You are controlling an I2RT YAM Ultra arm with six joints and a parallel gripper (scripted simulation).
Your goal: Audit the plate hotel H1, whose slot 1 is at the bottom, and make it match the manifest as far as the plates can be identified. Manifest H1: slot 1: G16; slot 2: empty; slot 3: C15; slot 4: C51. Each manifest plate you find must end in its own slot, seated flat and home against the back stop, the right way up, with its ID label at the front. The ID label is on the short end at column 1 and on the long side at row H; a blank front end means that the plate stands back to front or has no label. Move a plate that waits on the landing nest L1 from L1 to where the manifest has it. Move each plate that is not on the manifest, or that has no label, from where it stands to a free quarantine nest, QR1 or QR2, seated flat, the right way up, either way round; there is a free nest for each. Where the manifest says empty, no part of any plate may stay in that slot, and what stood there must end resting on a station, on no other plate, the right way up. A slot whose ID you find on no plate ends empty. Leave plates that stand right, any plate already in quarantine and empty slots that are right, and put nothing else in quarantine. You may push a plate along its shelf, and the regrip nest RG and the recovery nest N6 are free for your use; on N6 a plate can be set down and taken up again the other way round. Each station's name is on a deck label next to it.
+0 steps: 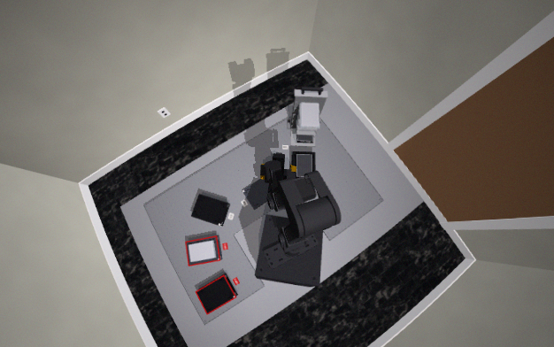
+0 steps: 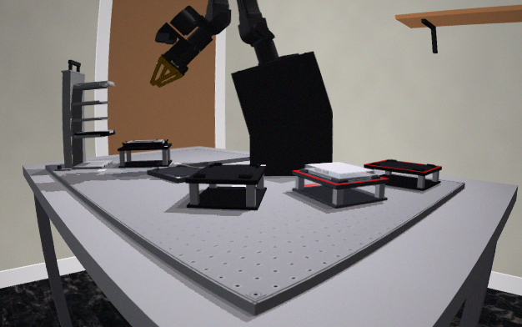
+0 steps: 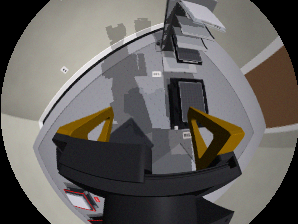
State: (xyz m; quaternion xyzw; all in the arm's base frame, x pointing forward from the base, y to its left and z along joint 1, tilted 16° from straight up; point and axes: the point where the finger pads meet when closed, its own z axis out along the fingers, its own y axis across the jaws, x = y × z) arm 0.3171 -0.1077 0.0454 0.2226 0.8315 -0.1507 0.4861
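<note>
My hand is 190 mm above the pinned nest, 140 mm to the left of it and 10 mm past it. Also, from my hand: hotel foot: 240 mm to the right, 240 mm below, 160 mm ahead; H1 deck label: 250 mm below, 150 mm ahead, 120 mm to the right; grey plate hotel H1: 270 mm to the right, 210 mm ahead, 90 mm below.
</note>
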